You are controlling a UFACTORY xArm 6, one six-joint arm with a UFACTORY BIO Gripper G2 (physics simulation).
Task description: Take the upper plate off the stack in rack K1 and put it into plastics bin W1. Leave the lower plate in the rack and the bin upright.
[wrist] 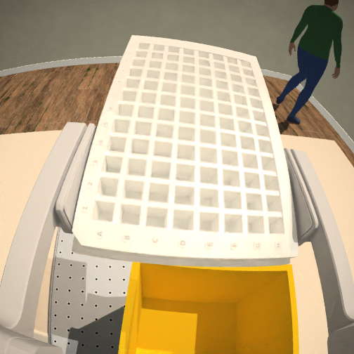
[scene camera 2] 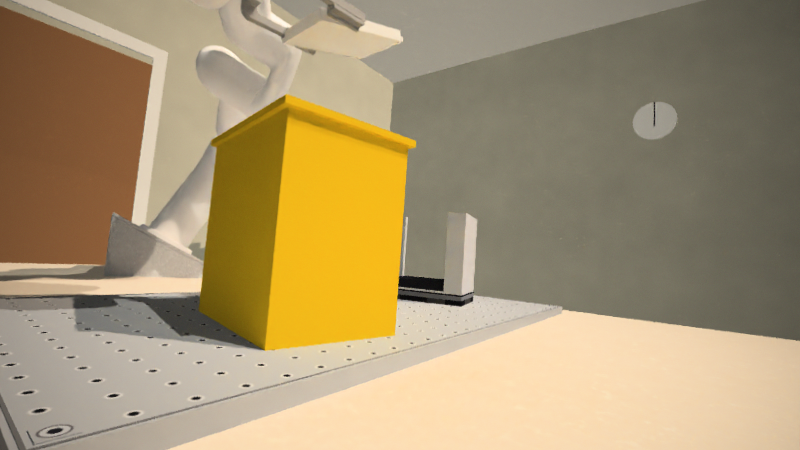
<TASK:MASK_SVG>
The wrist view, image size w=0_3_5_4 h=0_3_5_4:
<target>my gripper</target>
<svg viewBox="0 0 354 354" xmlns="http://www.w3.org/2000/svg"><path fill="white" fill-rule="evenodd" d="M284 147L284 156L287 163L294 204L298 246L303 244L303 242L311 242L320 278L327 320L327 354L354 354L354 283L339 228L320 180L306 152L296 149L289 150L288 147ZM93 123L89 123L87 127L84 122L67 122L37 176L37 180L22 211L11 247L8 251L0 282L0 354L63 354L60 346L33 339L34 322L41 282L55 226L62 228L63 232L73 233L72 225L81 182L93 137L96 133L96 126Z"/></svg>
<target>yellow plastics bin W1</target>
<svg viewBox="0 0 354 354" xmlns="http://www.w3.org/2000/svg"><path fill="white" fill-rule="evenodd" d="M132 261L117 354L299 354L296 295L291 264L254 267L199 267Z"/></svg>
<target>pale deep-well plate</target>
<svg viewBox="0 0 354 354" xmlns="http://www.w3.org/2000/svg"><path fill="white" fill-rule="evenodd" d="M131 35L117 72L114 75L110 91L107 94L86 162L72 225L72 232L74 233L72 251L88 256L162 265L254 267L290 263L290 258L299 256L294 204L280 132L256 56L191 41Z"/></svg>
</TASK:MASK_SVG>
